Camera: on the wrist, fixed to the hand. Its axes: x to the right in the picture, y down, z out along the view.
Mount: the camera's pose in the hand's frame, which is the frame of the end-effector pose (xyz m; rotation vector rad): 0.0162 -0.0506 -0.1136 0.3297 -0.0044 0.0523
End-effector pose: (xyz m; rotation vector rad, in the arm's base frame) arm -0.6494 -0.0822 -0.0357 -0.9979 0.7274 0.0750
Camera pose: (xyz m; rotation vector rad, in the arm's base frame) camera -0.6773 -0.2041 -0.0454 -0.6640 0.7344 0.0020
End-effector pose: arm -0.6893 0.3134 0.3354 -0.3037 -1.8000 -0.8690
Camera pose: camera -0.6446 0.1969 0.3483 -0.1390 -1.8952 -0.5232
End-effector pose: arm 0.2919 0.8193 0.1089 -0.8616 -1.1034 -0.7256
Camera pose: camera 0.3047 0.6946 0.1121 -0.6084 -1.1608 -0.4805
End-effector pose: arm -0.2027 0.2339 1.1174 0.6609 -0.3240 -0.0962
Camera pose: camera -0.1497 0.2577 1.0063 0.9780 -0.3649 0.0066
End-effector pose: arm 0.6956 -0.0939 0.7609 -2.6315 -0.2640 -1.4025
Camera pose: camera 0.6016 -0.0673 0.8395 -2.3556 -0.3874 -1.2181
